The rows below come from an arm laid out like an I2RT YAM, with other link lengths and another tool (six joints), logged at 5 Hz.
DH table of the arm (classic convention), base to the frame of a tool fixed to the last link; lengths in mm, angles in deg. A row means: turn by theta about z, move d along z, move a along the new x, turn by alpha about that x. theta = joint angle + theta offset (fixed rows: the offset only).
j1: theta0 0  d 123.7  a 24.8  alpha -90
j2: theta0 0  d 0  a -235  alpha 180
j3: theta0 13.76  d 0  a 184.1  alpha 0
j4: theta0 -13.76  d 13  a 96.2  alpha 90
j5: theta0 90  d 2.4  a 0  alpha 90
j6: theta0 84.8  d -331  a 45.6  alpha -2.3
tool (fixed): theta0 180  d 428.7  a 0  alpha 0
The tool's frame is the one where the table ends.
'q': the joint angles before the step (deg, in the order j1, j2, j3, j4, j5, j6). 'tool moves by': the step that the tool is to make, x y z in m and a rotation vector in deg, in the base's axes. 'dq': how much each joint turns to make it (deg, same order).
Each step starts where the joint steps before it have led.
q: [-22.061 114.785 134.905 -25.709 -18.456 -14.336]
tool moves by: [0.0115 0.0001 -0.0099 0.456 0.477 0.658]
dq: [0.475 2.494 1.107 0.851 -0.208 0.238]
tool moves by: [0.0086 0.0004 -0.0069 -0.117 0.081 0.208]
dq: [0.493 1.563 0.228 1.266 0.298 -0.113]
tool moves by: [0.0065 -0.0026 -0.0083 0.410 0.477 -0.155]
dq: [-0.010 1.567 0.307 0.743 0.120 0.238]
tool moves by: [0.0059 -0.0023 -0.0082 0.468 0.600 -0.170]
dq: [0.000 1.596 0.608 0.339 0.142 0.252]
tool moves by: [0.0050 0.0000 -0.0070 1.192 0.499 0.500]
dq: [0.011 1.436 0.721 0.106 -0.609 0.905]
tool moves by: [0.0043 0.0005 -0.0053 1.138 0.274 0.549]
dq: [0.026 1.229 0.705 0.162 -0.654 0.930]
